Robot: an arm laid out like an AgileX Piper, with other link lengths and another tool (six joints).
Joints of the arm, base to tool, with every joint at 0 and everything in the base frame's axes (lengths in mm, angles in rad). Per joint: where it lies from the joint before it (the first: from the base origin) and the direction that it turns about. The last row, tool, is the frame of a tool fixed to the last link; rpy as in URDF.
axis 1: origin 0 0 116.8 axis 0 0 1
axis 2: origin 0 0 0 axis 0 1 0
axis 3: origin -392.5 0 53.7 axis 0 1 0
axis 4: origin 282.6 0 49.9 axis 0.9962 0 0.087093
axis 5: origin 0 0 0 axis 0 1 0
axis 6: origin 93.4 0 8.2 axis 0.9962 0 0.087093
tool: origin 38 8 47.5 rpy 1.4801 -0.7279 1.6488
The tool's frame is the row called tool.
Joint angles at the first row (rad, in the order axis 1, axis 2, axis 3, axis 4, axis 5, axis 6):
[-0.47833, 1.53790, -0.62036, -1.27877, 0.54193, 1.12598]
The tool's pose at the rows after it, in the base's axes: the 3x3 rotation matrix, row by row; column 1 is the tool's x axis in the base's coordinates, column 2 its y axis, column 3 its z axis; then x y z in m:
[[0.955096 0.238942 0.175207], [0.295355 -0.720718 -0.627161], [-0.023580 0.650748 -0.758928]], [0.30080 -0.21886 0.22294]
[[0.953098 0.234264 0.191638], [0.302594 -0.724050 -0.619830], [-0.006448 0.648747 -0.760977]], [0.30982 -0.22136 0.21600]
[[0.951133 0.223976 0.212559], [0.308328 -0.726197 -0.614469], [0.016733 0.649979 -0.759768]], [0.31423 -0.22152 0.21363]
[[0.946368 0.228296 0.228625], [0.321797 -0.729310 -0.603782], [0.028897 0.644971 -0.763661]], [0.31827 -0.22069 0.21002]
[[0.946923 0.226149 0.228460], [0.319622 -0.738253 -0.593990], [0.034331 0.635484 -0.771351]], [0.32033 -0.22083 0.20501]
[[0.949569 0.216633 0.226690], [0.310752 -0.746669 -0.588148], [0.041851 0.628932 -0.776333]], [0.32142 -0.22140 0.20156]
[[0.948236 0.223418 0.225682], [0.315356 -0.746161 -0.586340], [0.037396 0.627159 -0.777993]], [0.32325 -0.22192 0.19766]
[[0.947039 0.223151 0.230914], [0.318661 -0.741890 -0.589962], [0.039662 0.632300 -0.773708]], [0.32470 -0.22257 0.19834]
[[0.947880 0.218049 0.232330], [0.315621 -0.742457 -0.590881], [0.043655 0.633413 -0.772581]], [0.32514 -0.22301 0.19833]
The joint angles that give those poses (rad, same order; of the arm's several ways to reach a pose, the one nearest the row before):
[-0.47832, 1.59188, -0.63621, -1.31291, 0.53127, 1.17768]
[-0.47833, 1.62501, -0.64480, -1.36238, 0.50804, 1.23836]
[-0.47832, 1.63734, -0.64480, -1.40638, 0.48708, 1.29382]
[-0.47834, 1.64947, -0.64481, -1.43496, 0.46565, 1.32220]
[-0.47835, 1.66333, -0.64480, -1.44132, 0.45578, 1.33926]
[-0.47832, 1.67343, -0.64481, -1.44577, 0.45097, 1.35959]
[-0.47835, 1.68565, -0.64479, -1.46544, 0.44848, 1.37603]
[-0.47834, 1.68776, -0.64729, -1.48238, 0.44848, 1.38993]
[-0.47833, 1.68940, -0.64799, -1.48883, 0.44849, 1.40116]

